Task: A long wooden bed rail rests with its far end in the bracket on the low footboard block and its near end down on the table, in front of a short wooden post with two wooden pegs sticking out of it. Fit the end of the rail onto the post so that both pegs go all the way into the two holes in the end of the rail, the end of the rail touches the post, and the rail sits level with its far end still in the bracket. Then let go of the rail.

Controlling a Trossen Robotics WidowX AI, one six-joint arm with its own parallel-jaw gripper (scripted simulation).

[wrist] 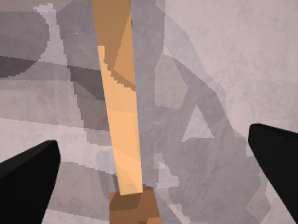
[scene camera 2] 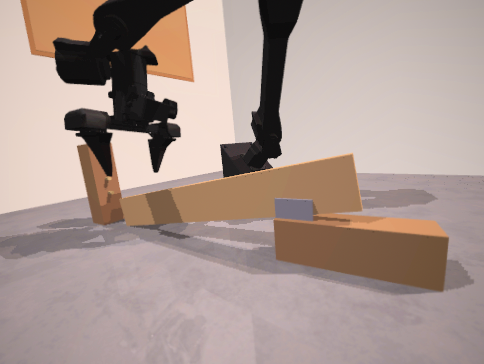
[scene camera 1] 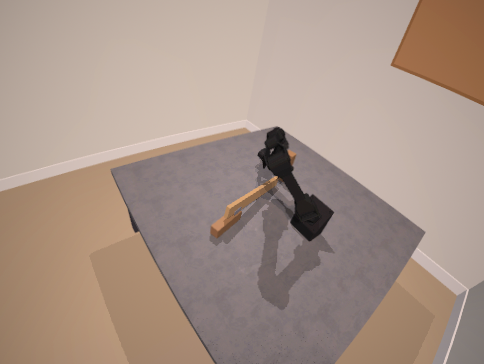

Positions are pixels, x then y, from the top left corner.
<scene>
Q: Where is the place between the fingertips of my gripper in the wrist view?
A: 155,141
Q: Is my gripper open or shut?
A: Open.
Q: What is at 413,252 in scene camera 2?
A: A footboard block.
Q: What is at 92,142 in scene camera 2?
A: My gripper.
</scene>
